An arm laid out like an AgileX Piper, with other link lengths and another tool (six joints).
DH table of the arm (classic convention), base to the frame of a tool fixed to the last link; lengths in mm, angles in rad. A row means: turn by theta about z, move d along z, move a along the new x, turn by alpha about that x. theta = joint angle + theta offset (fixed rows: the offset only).
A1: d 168.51, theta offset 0, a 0, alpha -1.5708
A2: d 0, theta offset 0.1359, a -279.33, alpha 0
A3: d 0, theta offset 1.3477, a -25.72, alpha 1.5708
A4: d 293.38, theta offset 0, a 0, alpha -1.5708
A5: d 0, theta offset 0, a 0, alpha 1.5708
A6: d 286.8, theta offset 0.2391, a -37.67, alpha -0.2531
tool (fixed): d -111.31, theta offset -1.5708, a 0, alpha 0
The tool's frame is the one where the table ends.
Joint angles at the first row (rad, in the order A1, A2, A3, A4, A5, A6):
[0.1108, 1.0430, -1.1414, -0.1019, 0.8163, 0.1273]
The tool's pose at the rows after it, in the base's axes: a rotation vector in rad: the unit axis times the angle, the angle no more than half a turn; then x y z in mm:
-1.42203 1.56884 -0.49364 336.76 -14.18 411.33
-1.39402 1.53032 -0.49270 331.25 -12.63 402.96
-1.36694 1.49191 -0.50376 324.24 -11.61 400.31
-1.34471 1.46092 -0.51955 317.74 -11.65 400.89
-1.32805 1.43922 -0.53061 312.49 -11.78 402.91
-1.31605 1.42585 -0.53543 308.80 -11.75 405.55
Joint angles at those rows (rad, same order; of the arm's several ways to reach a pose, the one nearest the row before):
[0.0867, 1.0085, -1.0580, -0.0463, 0.7339, 0.0956]
[0.0795, 0.9657, -0.9833, -0.0084, 0.6603, 0.0751]
[0.0784, 0.9216, -0.9257, 0.0118, 0.6022, 0.0656]
[0.0781, 0.8844, -0.8867, 0.0196, 0.5619, 0.0627]
[0.0781, 0.8568, -0.8645, 0.0244, 0.5397, 0.0620]
[0.0781, 0.8392, -0.8557, 0.0295, 0.5313, 0.0618]

